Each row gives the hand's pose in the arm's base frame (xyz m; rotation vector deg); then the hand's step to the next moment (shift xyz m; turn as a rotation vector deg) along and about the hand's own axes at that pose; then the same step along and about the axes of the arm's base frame.
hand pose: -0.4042 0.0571 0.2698 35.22 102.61 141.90
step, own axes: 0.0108 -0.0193 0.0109 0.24 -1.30 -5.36
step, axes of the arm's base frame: -0.0104 0.0191 -0.0116 -2.24 -4.37 -2.53
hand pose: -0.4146 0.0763 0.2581 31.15 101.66 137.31
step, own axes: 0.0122 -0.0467 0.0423 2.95 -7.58 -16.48
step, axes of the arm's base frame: -0.0024 0.0563 -0.0307 -9.39 -11.65 -10.66
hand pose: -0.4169 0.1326 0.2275 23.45 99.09 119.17
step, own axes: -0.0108 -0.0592 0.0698 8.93 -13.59 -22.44
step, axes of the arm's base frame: 0.0491 0.0640 -0.0445 -16.71 -13.00 -17.88
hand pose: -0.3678 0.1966 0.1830 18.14 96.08 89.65
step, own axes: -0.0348 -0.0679 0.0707 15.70 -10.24 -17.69
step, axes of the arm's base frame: 0.0936 0.0141 -0.0432 -18.92 -4.41 -16.93
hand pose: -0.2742 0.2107 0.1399 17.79 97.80 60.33
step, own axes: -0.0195 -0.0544 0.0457 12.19 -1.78 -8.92
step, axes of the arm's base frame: 0.0629 -0.0216 -0.0317 -12.24 2.51 -8.68
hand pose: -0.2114 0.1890 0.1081 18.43 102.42 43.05
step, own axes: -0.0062 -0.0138 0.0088 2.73 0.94 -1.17
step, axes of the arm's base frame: 0.0123 -0.0111 -0.0057 -2.17 1.85 -1.25
